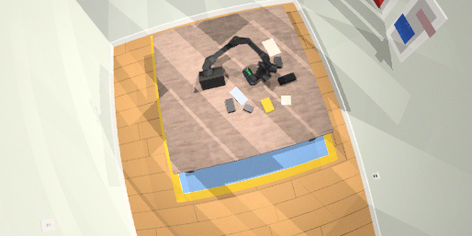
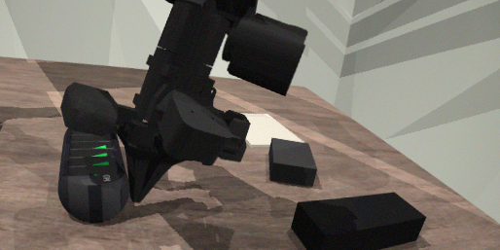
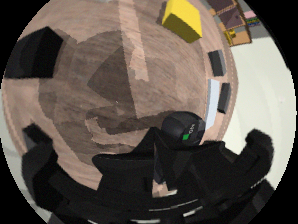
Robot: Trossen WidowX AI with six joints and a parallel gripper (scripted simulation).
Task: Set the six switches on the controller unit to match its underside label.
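Now: gripper tip 17 cm past the pale grey plate and 10 cm to the left of it. Round my gripper tip: yellow block 22 cm to the right, 2 cm ahead, 1 cm above; long black block 24 cm ahead, 5 cm to the right, 1 cm above; dark grey block 21 cm ahead, 11 cm to the left.
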